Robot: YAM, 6 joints.
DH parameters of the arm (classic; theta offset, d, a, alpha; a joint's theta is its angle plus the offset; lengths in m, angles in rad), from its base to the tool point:
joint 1: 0 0.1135 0.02 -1.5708
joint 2: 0 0 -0.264 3.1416
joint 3: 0.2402 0 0.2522 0
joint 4: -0.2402 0 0.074 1.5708
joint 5: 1.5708 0 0 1.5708
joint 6: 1.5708 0.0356 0 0
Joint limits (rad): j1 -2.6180..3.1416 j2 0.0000..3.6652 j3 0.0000..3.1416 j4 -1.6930..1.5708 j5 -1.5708..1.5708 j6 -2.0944..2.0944
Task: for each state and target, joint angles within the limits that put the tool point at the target. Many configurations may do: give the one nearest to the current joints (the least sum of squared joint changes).
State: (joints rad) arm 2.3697 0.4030 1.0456 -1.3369 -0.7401 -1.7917
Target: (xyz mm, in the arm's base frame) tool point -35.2 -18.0 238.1
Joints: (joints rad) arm 2.7669 0.3373 0.6107 -1.4542 -0.9835 -1.7917
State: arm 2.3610 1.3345 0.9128 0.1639 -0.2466 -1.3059
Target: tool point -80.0 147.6 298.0
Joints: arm 2.0249 0.6540 0.5654 -0.0421 -0.2019 -1.3059
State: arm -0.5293 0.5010 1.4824 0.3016 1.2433 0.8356
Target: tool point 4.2 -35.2 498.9
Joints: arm -0.3488 0.5087 1.1257 0.2049 1.0949 0.8356
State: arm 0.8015 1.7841 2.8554 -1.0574 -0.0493 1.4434
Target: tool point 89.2 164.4 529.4
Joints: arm 1.0562 1.4835 2.3646 -1.6264 -0.0919 1.4434
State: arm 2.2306 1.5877 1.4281 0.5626 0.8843 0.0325
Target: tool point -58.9 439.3 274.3
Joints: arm 1.7664 1.9100 1.3349 0.5206 0.8875 0.0325
